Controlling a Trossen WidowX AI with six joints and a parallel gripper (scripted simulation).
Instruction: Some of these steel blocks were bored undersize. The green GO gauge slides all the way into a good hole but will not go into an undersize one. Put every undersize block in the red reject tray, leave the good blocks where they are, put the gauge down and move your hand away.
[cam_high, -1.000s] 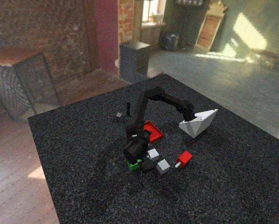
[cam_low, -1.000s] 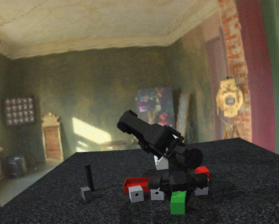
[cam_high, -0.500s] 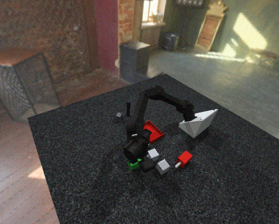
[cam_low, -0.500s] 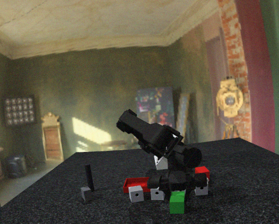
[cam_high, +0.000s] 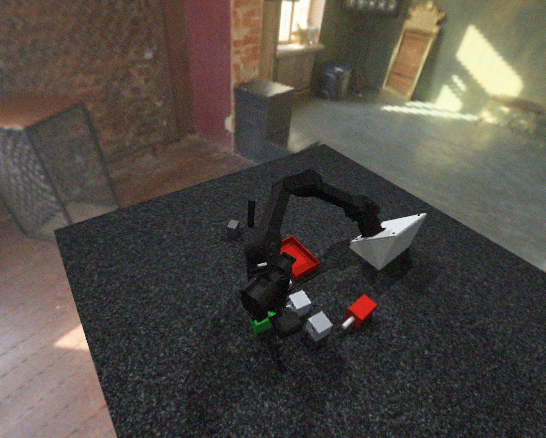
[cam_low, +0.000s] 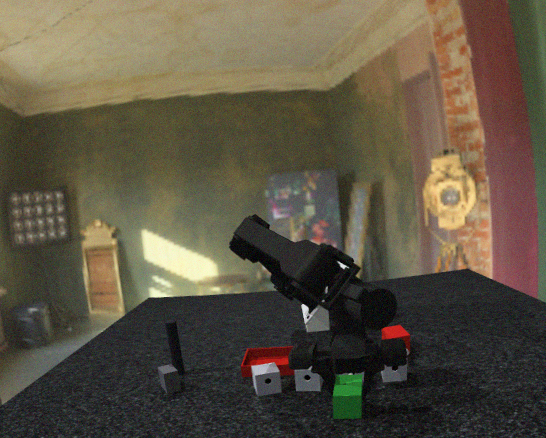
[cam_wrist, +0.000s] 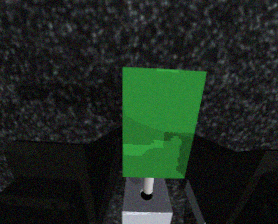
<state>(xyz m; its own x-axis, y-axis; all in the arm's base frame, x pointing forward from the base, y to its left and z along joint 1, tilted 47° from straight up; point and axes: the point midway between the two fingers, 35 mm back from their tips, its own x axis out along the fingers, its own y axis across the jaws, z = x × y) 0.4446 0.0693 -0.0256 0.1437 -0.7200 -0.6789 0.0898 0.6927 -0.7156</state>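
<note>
The green gauge is 1 cm behind my gripper tip and 2 cm above it. Round my gripper tip: red reject tray: 18 cm behind, 14 cm to the right; red gauge: 19 cm behind, 12 cm to the left, 1 cm above.
</note>
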